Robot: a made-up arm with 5 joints.
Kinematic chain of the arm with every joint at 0, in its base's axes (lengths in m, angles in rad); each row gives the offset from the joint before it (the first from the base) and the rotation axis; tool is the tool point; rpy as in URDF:
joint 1: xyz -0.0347 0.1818 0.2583 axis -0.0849 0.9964 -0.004
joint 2: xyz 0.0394 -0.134 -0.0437 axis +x
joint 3: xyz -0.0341 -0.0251 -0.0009 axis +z
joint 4: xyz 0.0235 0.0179 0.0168 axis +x
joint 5: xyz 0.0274 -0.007 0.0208 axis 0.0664 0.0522 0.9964
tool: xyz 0.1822 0.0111 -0.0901 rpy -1.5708 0 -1.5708
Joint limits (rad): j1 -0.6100..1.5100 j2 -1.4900..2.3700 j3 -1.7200..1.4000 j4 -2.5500..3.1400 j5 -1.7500..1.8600
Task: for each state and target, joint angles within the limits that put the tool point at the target. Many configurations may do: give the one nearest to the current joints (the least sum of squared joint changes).
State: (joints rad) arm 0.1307 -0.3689 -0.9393 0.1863 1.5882
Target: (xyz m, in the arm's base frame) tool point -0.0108 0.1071 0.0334
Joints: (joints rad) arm 0.6028 -0.7963 -0.1094 0.0757 1.0606
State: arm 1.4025 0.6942 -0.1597 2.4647 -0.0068
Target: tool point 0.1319 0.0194 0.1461
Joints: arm 1.3777 0.8301 0.6360 2.2017 0.5352
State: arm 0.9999 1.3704 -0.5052 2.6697 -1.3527
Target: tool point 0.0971 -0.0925 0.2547
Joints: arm 0.9313 2.0784 -0.1289 3.1400 -1.5818
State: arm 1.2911 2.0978 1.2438 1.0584 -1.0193
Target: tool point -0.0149 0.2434 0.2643
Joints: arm 1.3035 1.2269 1.3863 1.3692 -1.0603
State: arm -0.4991 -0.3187 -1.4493 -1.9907 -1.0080
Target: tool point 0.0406 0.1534 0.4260
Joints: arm -0.2725 -0.8360 -1.1686 -2.1674 -1.4700
